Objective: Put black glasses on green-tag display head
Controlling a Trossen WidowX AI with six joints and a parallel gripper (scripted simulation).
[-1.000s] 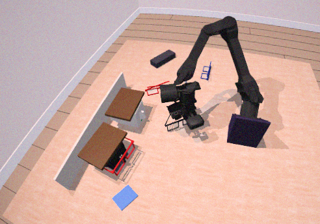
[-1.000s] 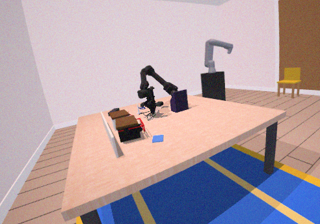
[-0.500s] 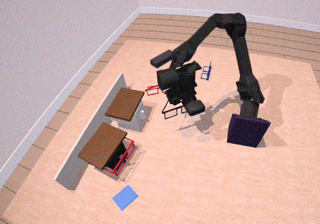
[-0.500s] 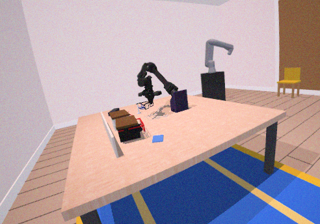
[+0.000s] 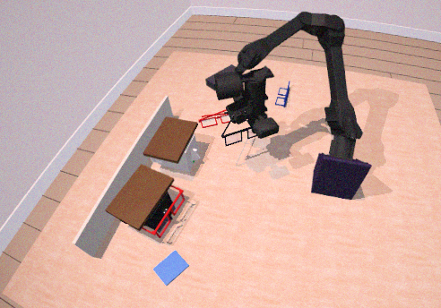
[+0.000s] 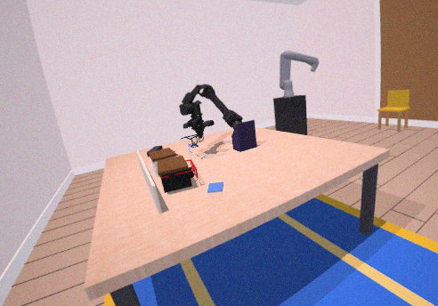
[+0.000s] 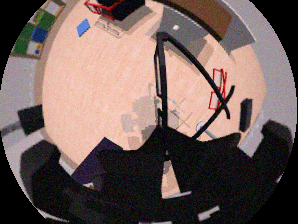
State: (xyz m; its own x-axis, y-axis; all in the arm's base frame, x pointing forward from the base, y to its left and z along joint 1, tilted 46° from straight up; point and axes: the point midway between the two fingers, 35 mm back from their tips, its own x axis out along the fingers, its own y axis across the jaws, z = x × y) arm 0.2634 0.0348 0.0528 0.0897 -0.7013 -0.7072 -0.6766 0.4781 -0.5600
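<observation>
The white stand is 5 cm ahead of my gripper tip, 17 cm to the right of it and 10 cm below it. The rest, counted from my gripper tip: dark case: 26 cm ahead, 38 cm to the right, 10 cm below; display head: 20 cm ahead, 31 cm to the left, 6 cm below; blue card: 9 cm ahead, 44 cm to the left, 12 cm below.
</observation>
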